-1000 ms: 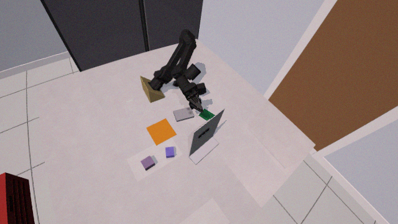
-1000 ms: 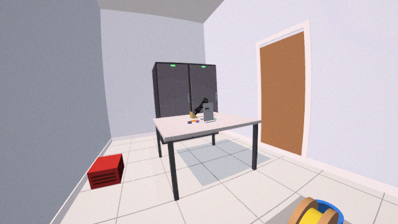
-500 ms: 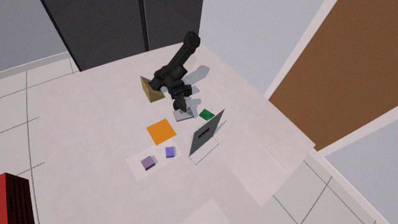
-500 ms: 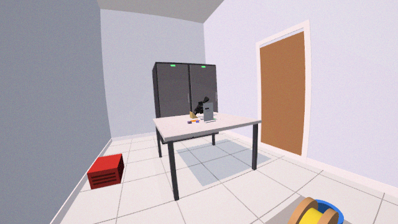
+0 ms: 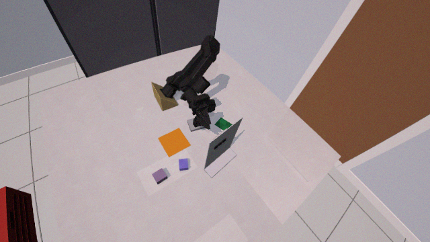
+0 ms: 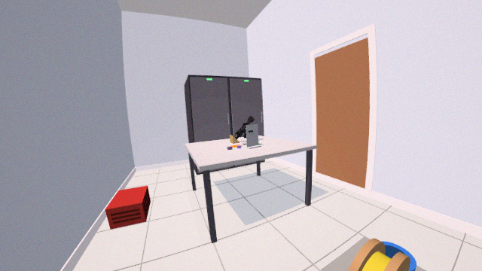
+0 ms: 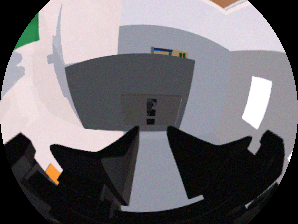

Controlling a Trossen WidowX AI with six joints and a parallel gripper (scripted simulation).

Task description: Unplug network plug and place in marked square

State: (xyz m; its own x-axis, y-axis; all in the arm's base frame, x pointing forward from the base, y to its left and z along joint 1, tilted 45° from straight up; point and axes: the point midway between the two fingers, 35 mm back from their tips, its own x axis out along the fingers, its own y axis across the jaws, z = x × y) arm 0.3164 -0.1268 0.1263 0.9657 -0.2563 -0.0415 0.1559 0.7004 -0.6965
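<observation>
My gripper tip is 7 cm short of the network plug. The rest, counted from my gripper tip: orange square 12 cm behind, 11 cm to the right, 18 cm below; then grey square 13 cm behind, 5 cm to the left, 18 cm below; then upright panel 9 cm ahead, 1 cm to the right, 7 cm below.
</observation>
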